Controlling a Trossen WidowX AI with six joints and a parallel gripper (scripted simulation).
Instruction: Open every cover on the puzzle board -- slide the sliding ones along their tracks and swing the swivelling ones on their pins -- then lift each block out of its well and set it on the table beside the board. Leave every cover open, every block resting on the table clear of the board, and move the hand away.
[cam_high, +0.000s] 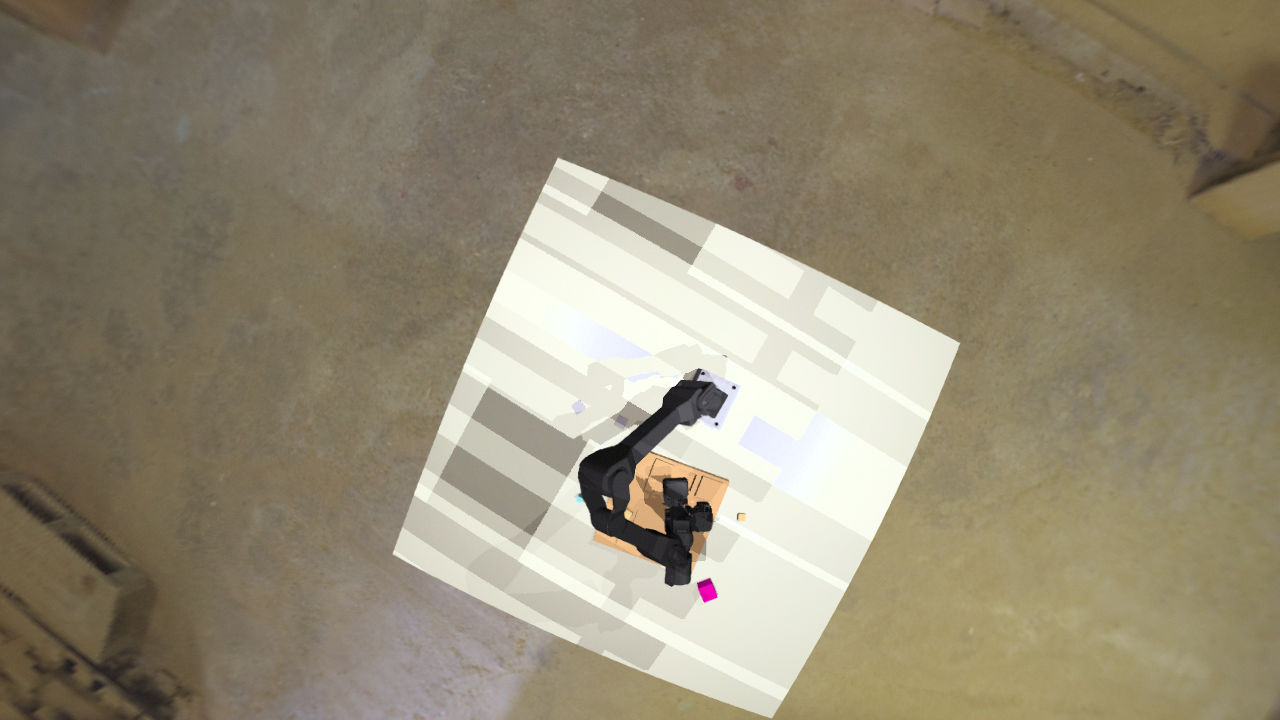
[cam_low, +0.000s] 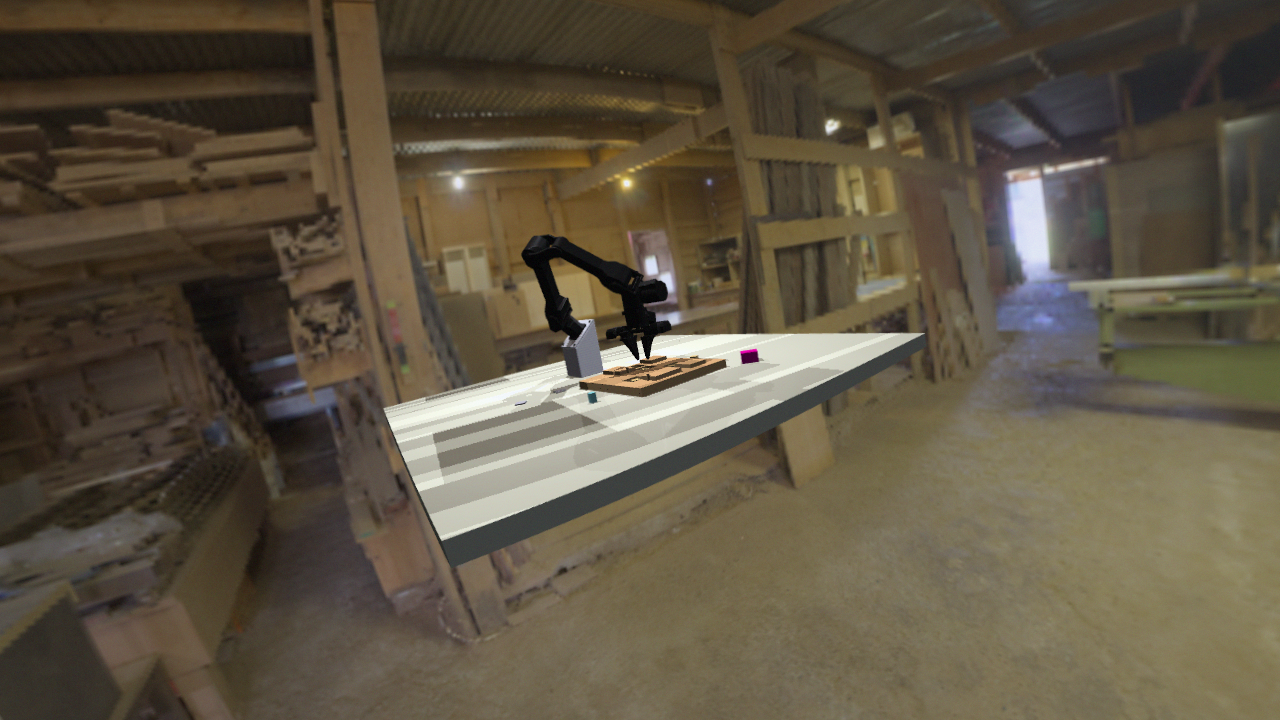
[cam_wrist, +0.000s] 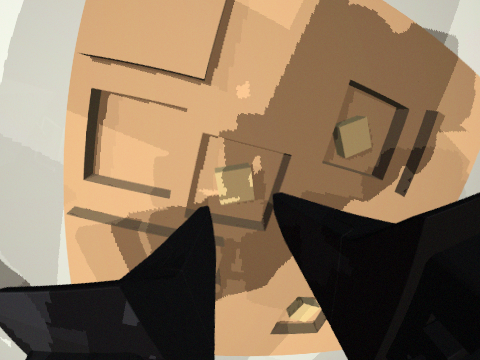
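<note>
Now: gripper tip 4 cm short of the tan wooden puzzle board, 1 cm to the right of it and 3 cm above it. The rest, counted from my gripper tip: teal block 13 cm ahead, 22 cm to the right, 3 cm below; then magenta block 20 cm ahead, 22 cm to the left, 3 cm below.
</note>
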